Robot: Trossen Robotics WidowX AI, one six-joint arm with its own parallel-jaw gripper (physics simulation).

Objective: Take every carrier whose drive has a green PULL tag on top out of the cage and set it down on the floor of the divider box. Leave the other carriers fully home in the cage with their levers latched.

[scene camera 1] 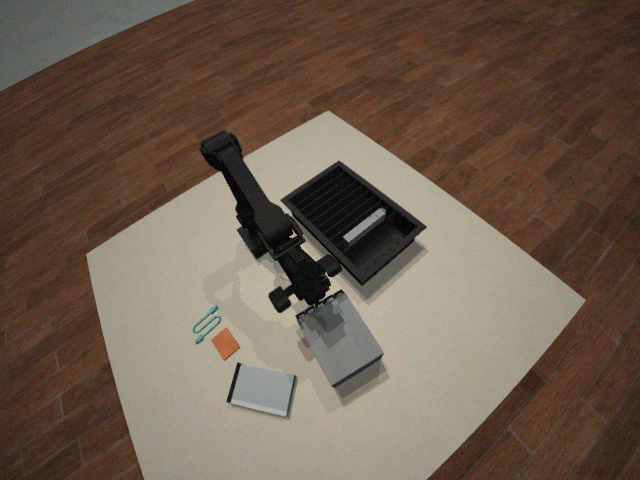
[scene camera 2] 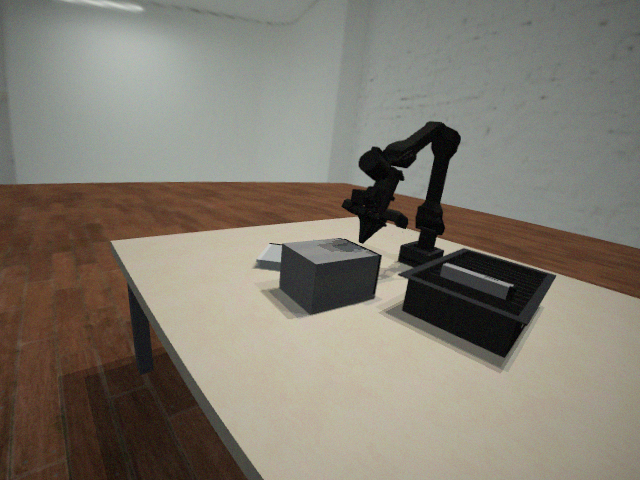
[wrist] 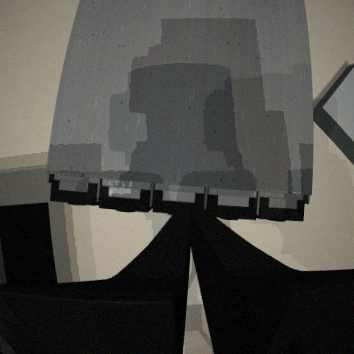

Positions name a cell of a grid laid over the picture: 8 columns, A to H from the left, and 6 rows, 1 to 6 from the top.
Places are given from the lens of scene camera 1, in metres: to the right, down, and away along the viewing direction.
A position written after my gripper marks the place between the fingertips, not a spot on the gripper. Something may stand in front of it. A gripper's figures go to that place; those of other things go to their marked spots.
my gripper (scene camera 1: D4): -0.01, 0.17, 0.72
grey-white notebook (scene camera 1: D5): -0.13, 0.41, 0.71
